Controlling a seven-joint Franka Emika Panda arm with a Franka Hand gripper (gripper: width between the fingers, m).
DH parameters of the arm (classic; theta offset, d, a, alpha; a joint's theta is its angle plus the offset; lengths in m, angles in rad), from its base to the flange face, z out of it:
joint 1: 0 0.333 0 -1.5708
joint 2: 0 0 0 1.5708
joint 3: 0 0.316 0.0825 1.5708
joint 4: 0 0 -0.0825 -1.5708
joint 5: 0 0.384 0 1.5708
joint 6: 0 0 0.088 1.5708
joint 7: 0 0.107 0 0
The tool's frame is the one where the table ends.
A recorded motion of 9 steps. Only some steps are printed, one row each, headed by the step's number.
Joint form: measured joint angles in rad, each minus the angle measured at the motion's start. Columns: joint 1, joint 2, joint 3, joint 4, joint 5, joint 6, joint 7.
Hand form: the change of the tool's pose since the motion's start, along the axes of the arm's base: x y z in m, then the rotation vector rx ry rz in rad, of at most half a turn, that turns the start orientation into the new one. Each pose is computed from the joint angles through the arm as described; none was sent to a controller.
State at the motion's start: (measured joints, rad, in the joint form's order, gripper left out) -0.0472 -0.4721 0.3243 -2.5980 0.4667 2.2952 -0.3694
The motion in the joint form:
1: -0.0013 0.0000 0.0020 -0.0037 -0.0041 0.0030 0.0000
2: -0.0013 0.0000 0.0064 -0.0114 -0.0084 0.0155 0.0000
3: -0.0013 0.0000 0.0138 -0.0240 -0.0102 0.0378 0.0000
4: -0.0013 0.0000 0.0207 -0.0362 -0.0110 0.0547 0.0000
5: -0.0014 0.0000 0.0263 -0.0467 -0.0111 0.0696 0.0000
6: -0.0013 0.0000 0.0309 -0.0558 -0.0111 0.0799 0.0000
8: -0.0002 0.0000 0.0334 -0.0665 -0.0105 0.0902 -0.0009
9: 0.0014 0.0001 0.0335 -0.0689 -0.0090 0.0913 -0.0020
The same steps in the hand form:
1: -0.0005 -0.0003 -0.0016 -0.0052 0.0002 0.0014
2: -0.0015 0.0000 -0.0042 -0.0128 -0.0050 0.0036
3: -0.0028 0.0007 -0.0083 -0.0208 -0.0147 0.0042
4: -0.0047 0.0013 -0.0127 -0.0278 -0.0195 0.0052
5: -0.0062 0.0016 -0.0164 -0.0331 -0.0239 0.0053
6: -0.0077 0.0019 -0.0198 -0.0376 -0.0252 0.0060
8: -0.0096 0.0015 -0.0238 -0.0412 -0.0252 0.0061
9: -0.0103 0.0018 -0.0248 -0.0409 -0.0239 0.0073

